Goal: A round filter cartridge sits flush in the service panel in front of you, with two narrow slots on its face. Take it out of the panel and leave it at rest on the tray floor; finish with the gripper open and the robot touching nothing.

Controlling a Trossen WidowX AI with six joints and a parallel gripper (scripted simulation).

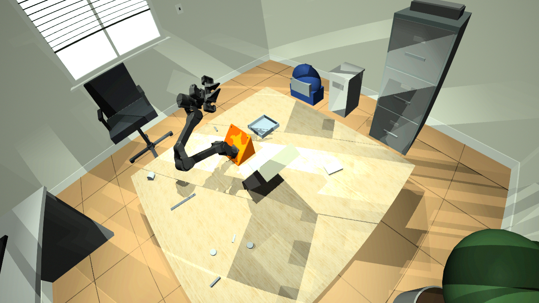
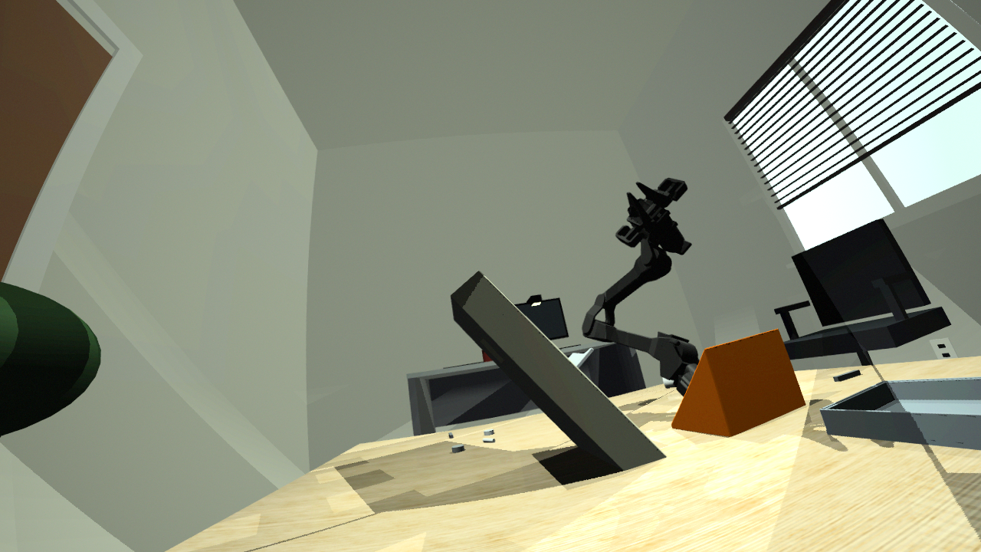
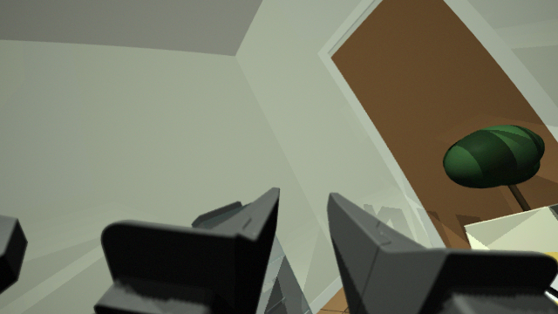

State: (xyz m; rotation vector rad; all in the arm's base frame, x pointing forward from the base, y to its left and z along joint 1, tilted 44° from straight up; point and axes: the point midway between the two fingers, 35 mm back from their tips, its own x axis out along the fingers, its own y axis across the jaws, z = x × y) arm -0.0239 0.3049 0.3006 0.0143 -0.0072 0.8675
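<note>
Right now the round filter cartridge is 32 cm ahead of my gripper tip, 26 cm below it and 2 cm to the right of it. The rest, counted from my gripper tip: flat white block: 48 cm below, 44 cm ahead, 29 cm to the left; pale service panel: 33 cm below, 28 cm ahead, 2 cm to the right; grey-blue tray: 48 cm below, 25 cm to the left, 11 cm behind.
</note>
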